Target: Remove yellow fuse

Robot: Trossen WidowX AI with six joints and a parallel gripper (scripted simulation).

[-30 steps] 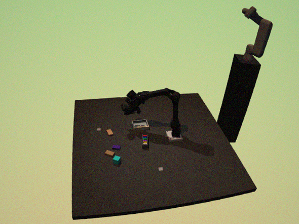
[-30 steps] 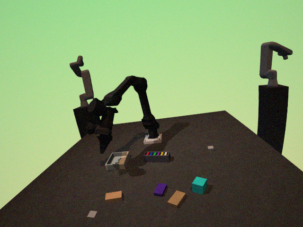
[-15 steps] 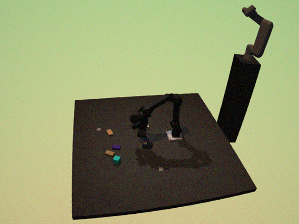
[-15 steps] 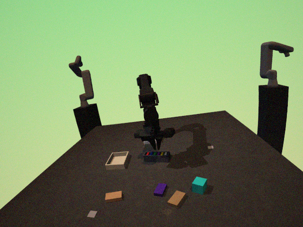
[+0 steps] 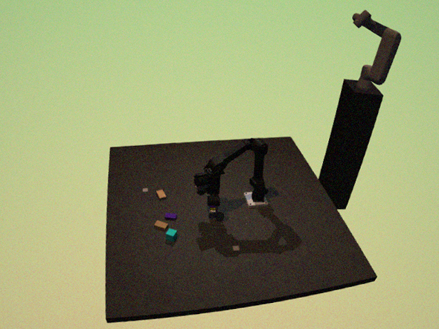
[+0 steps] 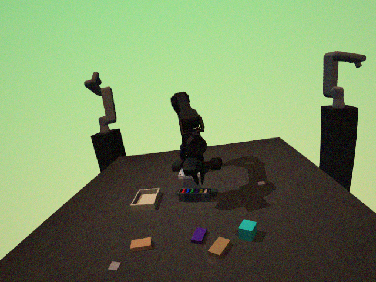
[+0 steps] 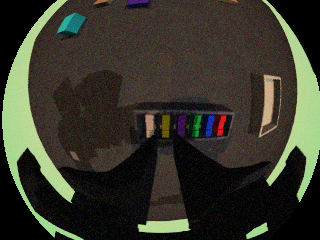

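Right now the yellow fuse is 50 mm below my gripper tip. From my gripper tip the other things lie so: purple block 220 mm ahead, 60 mm below, 40 mm to the left; then teal cube 210 mm ahead, 190 mm to the left, 50 mm below; then beige tray 240 mm to the right, 70 mm below, 30 mm ahead.
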